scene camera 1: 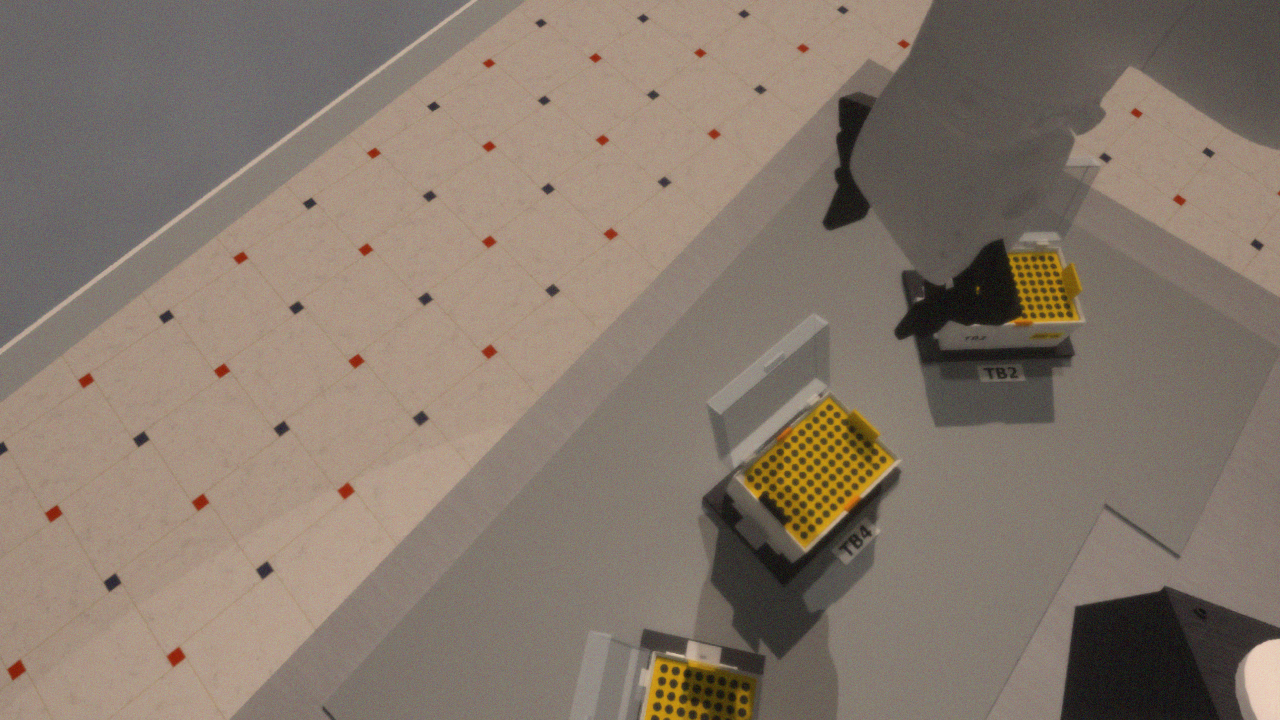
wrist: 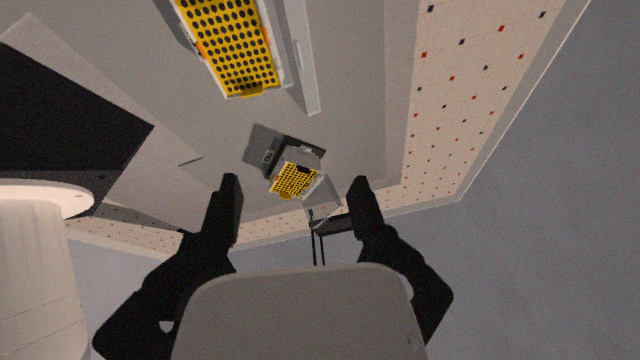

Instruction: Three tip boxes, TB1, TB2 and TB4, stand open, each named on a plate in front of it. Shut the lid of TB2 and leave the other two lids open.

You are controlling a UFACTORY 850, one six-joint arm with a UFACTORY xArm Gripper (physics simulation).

Scene:
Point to a grey table mat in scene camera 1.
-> At 1001,483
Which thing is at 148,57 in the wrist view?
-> A grey table mat.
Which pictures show my gripper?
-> Scene camera 1 and the wrist view: all of them.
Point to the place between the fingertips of my gripper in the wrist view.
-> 298,185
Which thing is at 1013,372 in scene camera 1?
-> A name plate.

